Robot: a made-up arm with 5 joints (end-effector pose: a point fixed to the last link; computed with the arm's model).
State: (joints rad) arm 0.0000 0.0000 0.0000 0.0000 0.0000
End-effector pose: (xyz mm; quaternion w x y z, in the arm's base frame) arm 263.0 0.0 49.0 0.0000 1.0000 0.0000 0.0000
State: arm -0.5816 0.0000 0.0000 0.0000 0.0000
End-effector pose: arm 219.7 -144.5 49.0 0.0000 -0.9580 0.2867 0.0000
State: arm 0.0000 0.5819 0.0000 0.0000 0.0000
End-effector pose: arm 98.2 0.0 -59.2 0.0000 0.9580 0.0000 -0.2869
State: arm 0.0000 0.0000 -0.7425 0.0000 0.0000
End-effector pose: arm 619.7 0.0 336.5 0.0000 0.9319 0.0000 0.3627
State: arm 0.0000 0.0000 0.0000 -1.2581 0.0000
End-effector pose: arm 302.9 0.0 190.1 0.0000 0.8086 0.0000 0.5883
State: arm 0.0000 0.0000 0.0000 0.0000 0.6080
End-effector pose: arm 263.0 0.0 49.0 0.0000 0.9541 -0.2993 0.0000
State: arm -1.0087 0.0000 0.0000 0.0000 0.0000
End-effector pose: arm 140.1 -222.5 49.0 0.0000 -0.8755 0.4832 0.0000
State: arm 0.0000 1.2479 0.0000 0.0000 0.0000
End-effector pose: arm -126.2 0.0 -49.5 0.0000 0.8115 0.0000 -0.5843
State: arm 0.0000 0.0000 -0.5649 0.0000 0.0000
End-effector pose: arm 555.6 0.0 244.7 0.0000 0.9604 0.0000 0.2787
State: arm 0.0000 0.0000 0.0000 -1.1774 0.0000
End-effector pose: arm 306.0 0.0 180.5 0.0000 0.8317 0.0000 0.5552
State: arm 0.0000 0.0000 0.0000 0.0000 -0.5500
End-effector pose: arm 263.0 0.0 49.0 0.0000 -0.9624 -0.2715 0.0000
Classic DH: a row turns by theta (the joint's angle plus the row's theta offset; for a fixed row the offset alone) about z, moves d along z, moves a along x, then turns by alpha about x. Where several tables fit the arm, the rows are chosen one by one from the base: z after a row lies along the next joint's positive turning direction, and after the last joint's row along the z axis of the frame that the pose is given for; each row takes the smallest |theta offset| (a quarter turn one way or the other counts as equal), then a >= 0, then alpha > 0; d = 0 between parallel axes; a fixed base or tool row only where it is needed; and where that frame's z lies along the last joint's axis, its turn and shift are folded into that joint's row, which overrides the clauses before.
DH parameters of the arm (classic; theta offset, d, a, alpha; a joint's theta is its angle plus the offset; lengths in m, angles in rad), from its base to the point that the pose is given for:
joint 1: 0 0.27 0 -1.5708
joint 2: -1.384 0 0.3877 0
joint 3: -0.4092 0 -0.5167 0
joint 4: -1.3483 0 -0.077 1.5708
joint 5: 3.1416 0.098 0 0

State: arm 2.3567 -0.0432 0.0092 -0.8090 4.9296
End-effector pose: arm -220.0 219.7 146.2 0.1967 0.2560 -0.8759 -0.3587
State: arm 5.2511 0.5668 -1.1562 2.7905 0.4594
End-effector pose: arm 264.5 -442.6 192.7 0.2518 -0.3328 0.3074 0.8552
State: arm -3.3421 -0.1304 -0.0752 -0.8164 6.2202
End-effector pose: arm -352.9 71.7 201.6 0.4848 -0.0599 -0.8702 -0.0642
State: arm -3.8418 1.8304 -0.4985 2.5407 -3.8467
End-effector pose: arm 80.2 -67.6 -3.0 0.6035 -0.3575 -0.0009 0.7127
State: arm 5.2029 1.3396 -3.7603 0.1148 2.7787
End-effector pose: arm 308.8 -578.1 863.9 0.6862 0.1425 0.3800 -0.6037
